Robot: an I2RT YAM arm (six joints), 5 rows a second.
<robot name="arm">
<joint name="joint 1" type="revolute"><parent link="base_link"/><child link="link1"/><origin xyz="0 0 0.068" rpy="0 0 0"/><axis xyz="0 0 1"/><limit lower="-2.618" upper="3.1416"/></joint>
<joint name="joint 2" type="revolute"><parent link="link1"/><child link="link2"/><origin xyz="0.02 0.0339 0.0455" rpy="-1.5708 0 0"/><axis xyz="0 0 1"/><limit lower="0" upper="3.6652"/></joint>
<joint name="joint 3" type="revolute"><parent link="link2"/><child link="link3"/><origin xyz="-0.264 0 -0.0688" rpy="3.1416 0 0"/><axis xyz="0 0 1"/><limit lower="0" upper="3.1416"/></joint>
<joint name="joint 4" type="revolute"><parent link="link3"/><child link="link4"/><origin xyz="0.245 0.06 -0.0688" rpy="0 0 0"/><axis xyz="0 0 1"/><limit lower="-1.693" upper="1.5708"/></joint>
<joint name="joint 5" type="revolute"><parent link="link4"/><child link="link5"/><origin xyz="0.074 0.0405 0.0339" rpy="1.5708 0 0"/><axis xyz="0 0 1"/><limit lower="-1.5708" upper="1.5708"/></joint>
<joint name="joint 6" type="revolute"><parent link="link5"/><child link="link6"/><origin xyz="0.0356 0 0.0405" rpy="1.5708 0 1.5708"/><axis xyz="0 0 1"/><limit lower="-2.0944" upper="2.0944"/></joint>
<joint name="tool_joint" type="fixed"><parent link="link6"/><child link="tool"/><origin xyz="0 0 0" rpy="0 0 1.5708"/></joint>
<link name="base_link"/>
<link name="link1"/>
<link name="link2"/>
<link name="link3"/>
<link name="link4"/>
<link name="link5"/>
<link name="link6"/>
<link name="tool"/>
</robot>
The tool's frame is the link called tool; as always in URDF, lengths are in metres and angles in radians.
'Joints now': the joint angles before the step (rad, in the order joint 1, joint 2, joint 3, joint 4, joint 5, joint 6). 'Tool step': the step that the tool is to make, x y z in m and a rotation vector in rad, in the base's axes. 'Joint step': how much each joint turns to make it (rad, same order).
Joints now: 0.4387 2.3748 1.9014 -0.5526 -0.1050 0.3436
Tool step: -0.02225 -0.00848 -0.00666 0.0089 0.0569 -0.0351
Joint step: 0.0030 -0.0767 -0.1524 0.0335 -0.0089 0.0494
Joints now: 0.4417 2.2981 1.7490 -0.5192 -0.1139 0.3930
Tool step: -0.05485 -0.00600 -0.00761 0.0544 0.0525 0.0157
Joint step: 0.0370 -0.1718 -0.3179 0.1307 -0.0533 0.0534
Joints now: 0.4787 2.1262 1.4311 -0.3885 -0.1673 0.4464
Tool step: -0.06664 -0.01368 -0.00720 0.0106 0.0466 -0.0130
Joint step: 0.0499 -0.1944 -0.3255 0.1073 0.0005 0.0715
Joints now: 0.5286 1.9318 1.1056 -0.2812 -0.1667 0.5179
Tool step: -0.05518 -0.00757 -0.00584 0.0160 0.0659 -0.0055
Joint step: 0.0648 -0.1434 -0.2174 0.0415 -0.0135 0.0857
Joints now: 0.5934 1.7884 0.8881 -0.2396 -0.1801 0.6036
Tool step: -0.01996 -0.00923 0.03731 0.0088 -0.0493 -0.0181
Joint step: 0.0156 -0.1760 -0.0369 -0.0900 0.0333 0.0215
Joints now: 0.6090 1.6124 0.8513 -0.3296 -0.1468 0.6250
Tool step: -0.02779 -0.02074 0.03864 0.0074 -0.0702 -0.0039
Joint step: 0.0000 -0.2240 -0.0502 -0.1137 0.0317 -0.0133
